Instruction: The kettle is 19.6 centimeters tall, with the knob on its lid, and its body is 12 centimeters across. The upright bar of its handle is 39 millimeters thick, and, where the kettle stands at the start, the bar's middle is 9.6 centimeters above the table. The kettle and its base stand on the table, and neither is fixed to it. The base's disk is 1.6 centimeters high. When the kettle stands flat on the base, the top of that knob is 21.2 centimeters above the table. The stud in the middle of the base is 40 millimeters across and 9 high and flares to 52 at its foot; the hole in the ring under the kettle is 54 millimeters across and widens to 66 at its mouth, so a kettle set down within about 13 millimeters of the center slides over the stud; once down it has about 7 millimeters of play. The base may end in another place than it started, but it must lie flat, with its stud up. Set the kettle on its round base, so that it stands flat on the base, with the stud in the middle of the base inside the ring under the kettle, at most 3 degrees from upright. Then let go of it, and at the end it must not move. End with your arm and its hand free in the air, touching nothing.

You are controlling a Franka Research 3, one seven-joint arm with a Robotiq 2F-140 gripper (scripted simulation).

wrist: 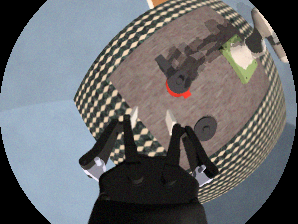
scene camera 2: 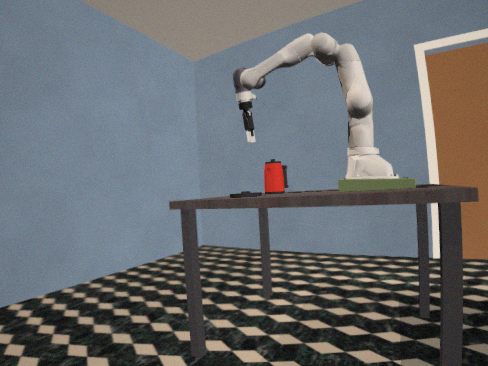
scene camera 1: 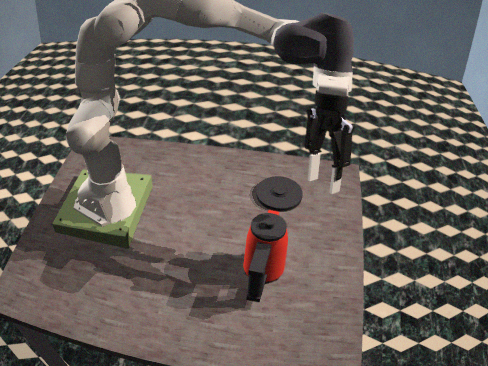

Scene:
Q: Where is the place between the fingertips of my gripper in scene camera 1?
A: At 323,185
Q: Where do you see a round kettle base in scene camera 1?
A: At 277,193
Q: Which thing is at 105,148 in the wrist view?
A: My gripper.

